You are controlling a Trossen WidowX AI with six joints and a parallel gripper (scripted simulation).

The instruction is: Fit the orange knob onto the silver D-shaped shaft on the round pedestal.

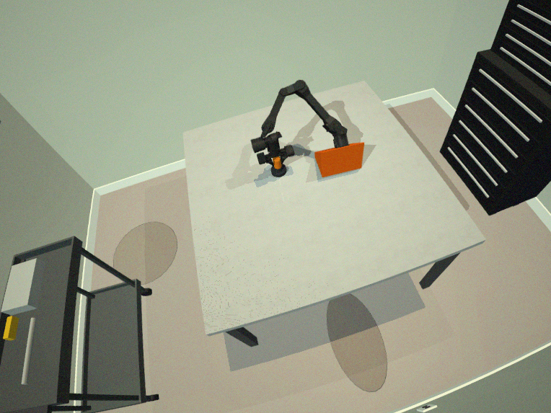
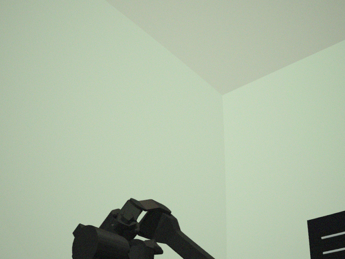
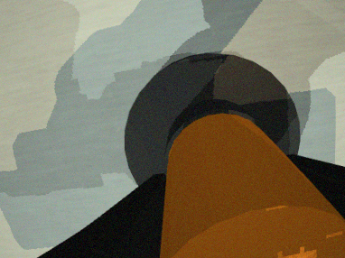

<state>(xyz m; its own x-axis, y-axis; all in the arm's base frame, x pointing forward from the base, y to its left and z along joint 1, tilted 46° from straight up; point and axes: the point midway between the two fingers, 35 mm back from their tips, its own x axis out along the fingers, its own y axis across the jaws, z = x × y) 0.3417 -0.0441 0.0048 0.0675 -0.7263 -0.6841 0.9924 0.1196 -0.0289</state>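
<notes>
The orange knob is 30 mm above my gripper tip. From my gripper tip the other things lie so: round black pedestal (20 mm below).
</notes>
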